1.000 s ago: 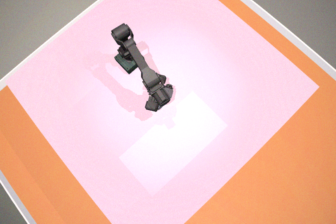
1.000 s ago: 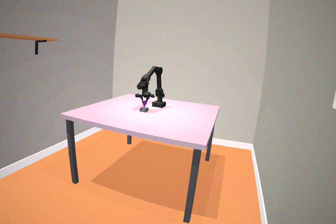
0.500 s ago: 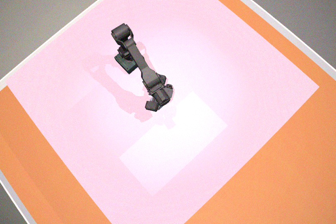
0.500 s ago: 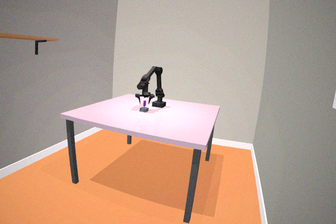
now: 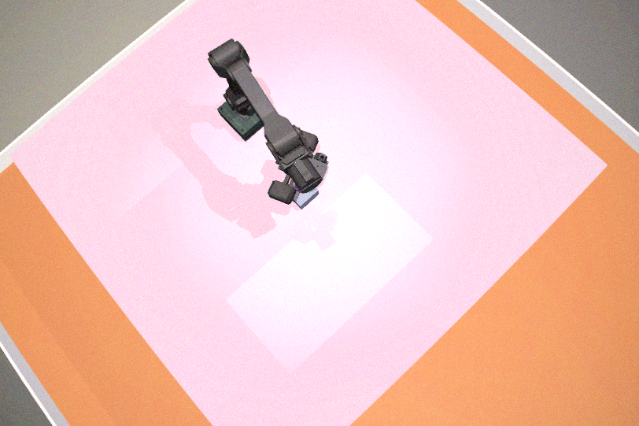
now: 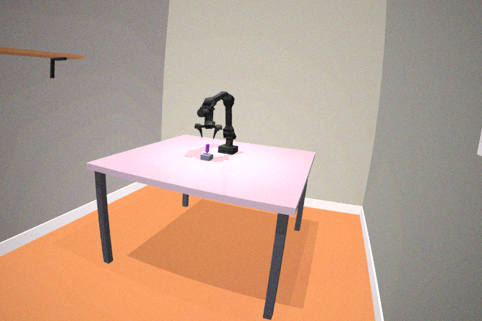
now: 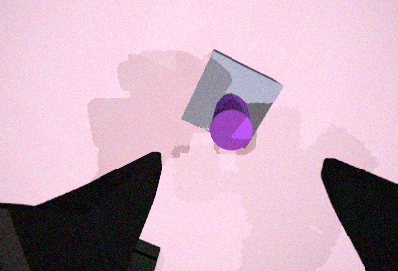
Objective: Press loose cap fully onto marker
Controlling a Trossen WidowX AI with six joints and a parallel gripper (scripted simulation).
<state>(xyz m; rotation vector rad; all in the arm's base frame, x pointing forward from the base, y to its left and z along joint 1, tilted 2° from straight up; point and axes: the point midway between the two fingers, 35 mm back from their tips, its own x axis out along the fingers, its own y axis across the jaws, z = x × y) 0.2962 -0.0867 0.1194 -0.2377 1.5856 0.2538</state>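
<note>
Right now the purple cap is 60 mm below my gripper tip. Also, from my gripper tip: purple marker (70 mm below).
</note>
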